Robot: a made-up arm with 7 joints. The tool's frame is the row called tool.
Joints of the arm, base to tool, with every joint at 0 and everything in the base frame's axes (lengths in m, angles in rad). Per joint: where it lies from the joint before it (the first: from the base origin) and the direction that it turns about. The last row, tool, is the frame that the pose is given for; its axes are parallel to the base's.
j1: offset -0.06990 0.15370 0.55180 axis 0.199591 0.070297 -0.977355
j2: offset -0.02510 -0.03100 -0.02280 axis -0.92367 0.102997 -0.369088
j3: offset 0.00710 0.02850 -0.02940 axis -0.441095 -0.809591 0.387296
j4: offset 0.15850 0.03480 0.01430 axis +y
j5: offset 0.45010 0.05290 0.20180 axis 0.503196 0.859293 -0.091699
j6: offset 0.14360 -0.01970 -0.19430 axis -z
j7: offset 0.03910 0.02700 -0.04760 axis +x
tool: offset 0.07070 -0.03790 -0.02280
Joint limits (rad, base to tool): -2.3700..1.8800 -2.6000..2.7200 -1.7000..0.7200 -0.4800..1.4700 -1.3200..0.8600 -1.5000..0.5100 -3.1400..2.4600
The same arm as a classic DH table. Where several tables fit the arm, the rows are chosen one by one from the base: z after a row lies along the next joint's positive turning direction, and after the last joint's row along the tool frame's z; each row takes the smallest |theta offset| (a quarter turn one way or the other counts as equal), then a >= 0, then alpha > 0; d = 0 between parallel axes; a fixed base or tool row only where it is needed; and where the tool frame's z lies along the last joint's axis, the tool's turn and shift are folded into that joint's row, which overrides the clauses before.
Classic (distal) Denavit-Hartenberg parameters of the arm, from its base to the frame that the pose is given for. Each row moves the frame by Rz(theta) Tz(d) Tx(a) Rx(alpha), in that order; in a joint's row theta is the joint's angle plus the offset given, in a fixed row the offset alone. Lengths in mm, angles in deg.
base (fixed): theta_offset -70.60  d 483.1  a -168.2  alpha -167.78
j1: theta_offset 24.27  d -60.1  a 34.7  alpha -79.42
j2: theta_offset -54.84  d 41.0  a 10.5  alpha -79.57
j3: theta_offset -64.38  d -227.1  a -115.3  alpha 144.06
j4: theta_offset -30.96  d -746.7  a -279.2  alpha 30.76
j5: theta_offset 81.10  d 850.8  a -133.9  alpha 84.74
j6: theta_offset 59.65  d 236.8  a 27.0  alpha -90.00
j7: theta_offset 0.00  d 109.8  a -37.9  alpha -90.00
tool (fixed): theta_offset -90.00  d -22.8  a 0.0  alpha 0.00
Joint limits (deg, base to tool): -135.79..107.72 -148.97..155.84 -97.40..41.25 -27.50..84.22 -75.63..49.27 -85.94..29.22 -179.91..140.95

